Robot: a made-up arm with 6 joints.
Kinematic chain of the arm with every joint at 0, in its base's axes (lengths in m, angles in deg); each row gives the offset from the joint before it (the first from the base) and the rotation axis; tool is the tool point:
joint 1: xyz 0 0 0.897 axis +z
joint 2: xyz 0.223 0 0 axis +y
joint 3: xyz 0 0 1.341 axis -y
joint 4: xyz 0 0 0.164 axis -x
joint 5: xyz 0.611 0 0 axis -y
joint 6: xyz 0.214 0 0 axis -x
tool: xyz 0 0 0
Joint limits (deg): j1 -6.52..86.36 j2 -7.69..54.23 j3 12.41..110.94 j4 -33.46..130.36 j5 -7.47..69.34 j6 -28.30..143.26
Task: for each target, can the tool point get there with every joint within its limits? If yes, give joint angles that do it. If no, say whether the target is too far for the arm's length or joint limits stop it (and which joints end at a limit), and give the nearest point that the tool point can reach.
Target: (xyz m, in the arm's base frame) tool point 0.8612 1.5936 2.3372
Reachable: yes | joints 58.92 49.57 72.00 29.98 52.75 34.22
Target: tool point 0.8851 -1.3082 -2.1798
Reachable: no: too far | nearest point 2.0023 -0.2386 1.2347 | short by 3.749 m
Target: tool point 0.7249 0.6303 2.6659
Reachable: yes | joints 31.87 3.70 27.54 100.51 46.47 76.57
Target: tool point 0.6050 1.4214 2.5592
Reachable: yes | joints 68.05 28.32 44.20 -14.93 32.74 53.28
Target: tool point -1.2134 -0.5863 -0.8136
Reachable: no: joint limits stop it (at a limit: joint 1, joint 2, joint 3, joint 4, joint 5) | nearest point -0.0351 1.8515 1.2487 | short by 3.404 m
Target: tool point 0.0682 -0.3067 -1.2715
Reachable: no: joint limits stop it (at a limit: joint 1, joint 2, joint 3, joint 4, joint 5) | nearest point 1.8509 -0.0580 1.2487 | short by 3.097 m
